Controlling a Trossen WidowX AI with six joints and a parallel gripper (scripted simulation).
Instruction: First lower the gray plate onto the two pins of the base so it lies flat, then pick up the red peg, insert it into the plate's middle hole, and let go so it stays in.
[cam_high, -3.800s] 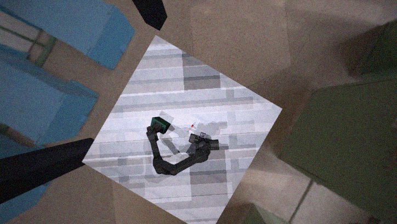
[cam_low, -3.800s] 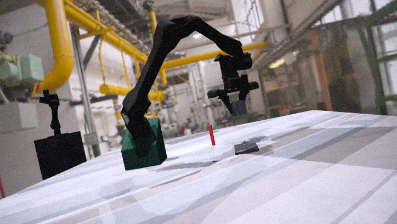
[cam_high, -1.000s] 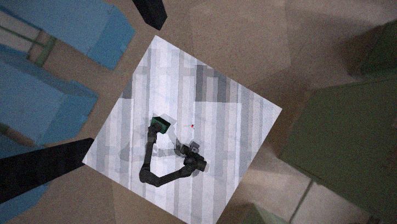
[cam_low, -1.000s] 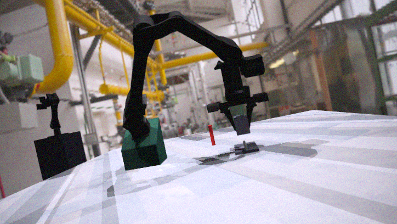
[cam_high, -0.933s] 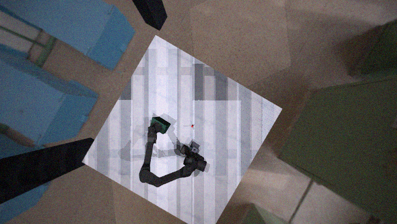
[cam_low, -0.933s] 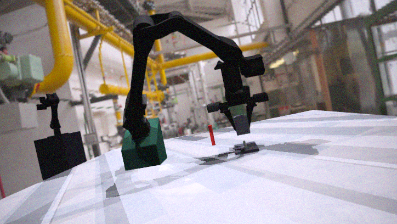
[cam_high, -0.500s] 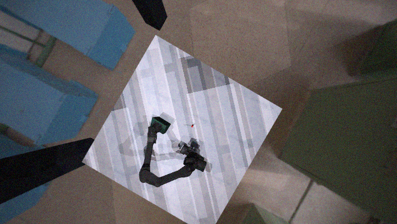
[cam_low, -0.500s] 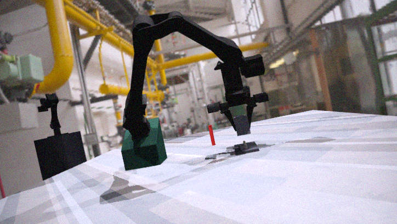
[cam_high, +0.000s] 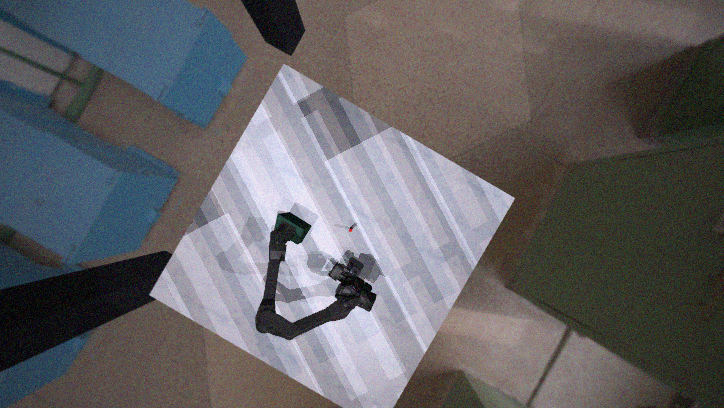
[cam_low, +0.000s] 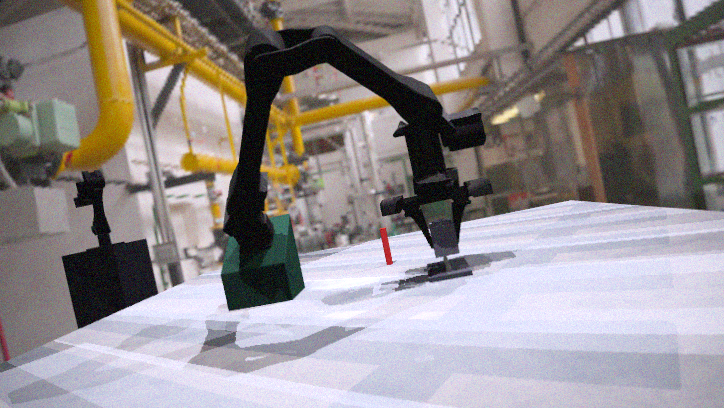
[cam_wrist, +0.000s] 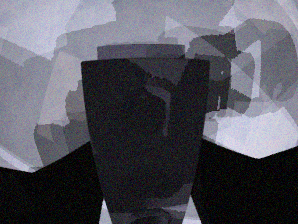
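Now: the dark base 4 cm below my gripper tip. Also, from my gripper tip: red peg: 11 cm behind, 18 cm to the left; then gray plate: 3 cm above.
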